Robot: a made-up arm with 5 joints. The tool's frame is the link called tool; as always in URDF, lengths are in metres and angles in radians. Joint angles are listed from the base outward.
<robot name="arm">
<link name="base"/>
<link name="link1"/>
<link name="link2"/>
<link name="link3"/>
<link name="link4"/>
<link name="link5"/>
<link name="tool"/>
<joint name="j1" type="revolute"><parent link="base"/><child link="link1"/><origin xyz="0 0 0.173"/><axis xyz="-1 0 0"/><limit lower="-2.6" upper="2.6"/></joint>
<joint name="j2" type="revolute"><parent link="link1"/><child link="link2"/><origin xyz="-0.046 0.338 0.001"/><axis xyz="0 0 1"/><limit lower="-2.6" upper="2.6"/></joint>
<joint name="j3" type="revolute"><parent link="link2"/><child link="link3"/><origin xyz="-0.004 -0.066 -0.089"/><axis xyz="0 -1 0"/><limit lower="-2.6" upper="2.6"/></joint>
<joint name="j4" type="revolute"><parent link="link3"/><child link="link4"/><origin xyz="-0.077 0.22 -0.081"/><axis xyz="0 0 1"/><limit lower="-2.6" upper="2.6"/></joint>
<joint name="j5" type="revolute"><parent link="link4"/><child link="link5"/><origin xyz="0.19 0.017 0.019"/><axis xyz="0 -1 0"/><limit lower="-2.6" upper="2.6"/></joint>
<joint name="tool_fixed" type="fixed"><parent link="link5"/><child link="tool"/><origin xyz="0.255 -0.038 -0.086"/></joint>
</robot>
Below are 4 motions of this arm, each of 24 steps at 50 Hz.
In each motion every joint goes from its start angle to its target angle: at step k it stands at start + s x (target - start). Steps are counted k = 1, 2, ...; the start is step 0. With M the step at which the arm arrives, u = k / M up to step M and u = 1 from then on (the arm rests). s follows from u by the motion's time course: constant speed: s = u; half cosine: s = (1 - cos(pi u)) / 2; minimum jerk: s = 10 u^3 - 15 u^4 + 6 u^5.
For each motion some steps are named. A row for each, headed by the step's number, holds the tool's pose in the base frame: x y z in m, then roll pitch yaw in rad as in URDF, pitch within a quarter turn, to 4 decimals.
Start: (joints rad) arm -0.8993 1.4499 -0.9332 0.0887 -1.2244
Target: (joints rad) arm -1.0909 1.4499 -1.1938 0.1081 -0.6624
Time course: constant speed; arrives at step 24
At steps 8, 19, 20, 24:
8: -0.2245 0.4253 0.0792 0.2220 1.0774 1.7933
19: -0.2320 0.4596 0.1157 0.1734 0.8523 1.7459
20: -0.2327 0.4624 0.1196 0.1707 0.8318 1.7432
24: -0.2354 0.4729 0.1359 0.1615 0.7496 1.7336

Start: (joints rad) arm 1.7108 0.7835 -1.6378 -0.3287 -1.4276
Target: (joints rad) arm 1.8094 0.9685 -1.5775 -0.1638 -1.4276
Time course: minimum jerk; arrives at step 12
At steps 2, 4, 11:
2: -0.3439 -0.1393 0.0273 -1.1122 -0.8365 3.0884
4: -0.3407 -0.1459 0.0373 -1.1253 -0.8652 3.0803
11: -0.3245 -0.1707 0.0829 -1.1741 -0.9923 3.0215

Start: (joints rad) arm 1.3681 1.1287 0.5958 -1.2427 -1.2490
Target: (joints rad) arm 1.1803 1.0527 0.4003 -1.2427 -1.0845
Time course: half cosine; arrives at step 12
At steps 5, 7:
5: 0.0572 -0.2579 -0.3524 -1.0122 0.5624 -0.8275
7: 0.0627 -0.2418 -0.3483 -0.9772 0.5337 -0.8069

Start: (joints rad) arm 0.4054 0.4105 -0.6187 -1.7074 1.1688
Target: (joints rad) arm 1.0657 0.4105 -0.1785 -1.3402 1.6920
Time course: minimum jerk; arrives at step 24
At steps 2, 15, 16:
2: -0.0028 0.1631 0.2233 -1.8277 -0.8950 0.2687
15: -0.0007 0.2253 0.0758 -2.4057 -0.5577 1.2318
16: -0.0040 0.2270 0.0602 -2.4242 -0.5068 1.2936

